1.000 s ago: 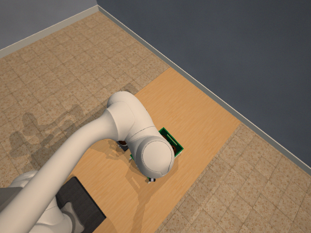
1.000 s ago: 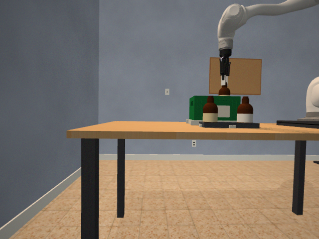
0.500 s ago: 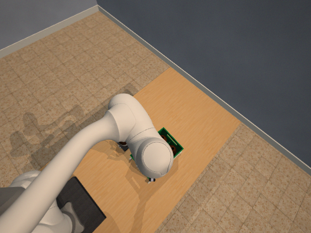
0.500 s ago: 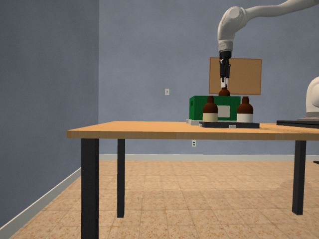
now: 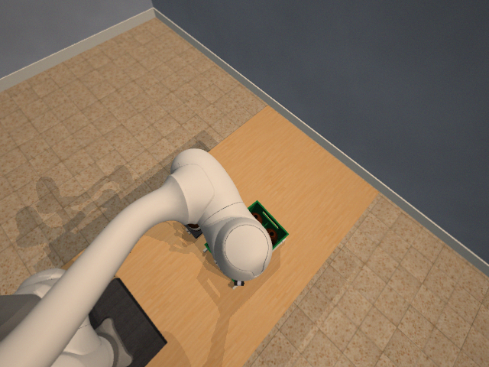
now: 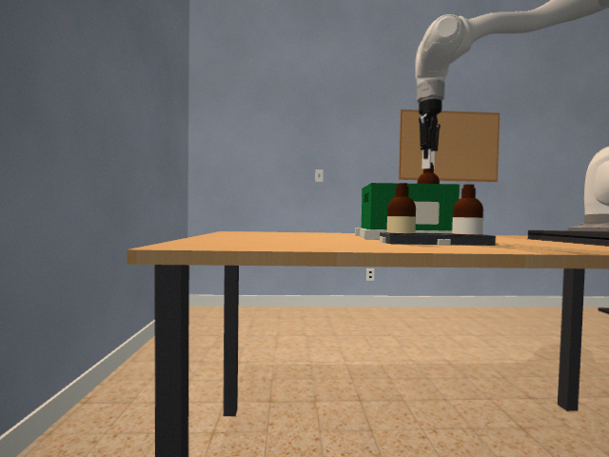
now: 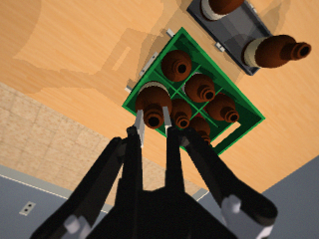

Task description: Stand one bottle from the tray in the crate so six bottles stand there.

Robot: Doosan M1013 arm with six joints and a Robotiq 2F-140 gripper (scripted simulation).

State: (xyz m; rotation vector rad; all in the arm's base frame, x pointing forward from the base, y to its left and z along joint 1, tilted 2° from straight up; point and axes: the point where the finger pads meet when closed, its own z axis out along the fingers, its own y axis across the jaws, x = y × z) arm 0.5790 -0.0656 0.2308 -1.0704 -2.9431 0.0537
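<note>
The green crate is 190 mm below my hand, 90 mm ahead of it and 50 mm to the left of it.
</note>
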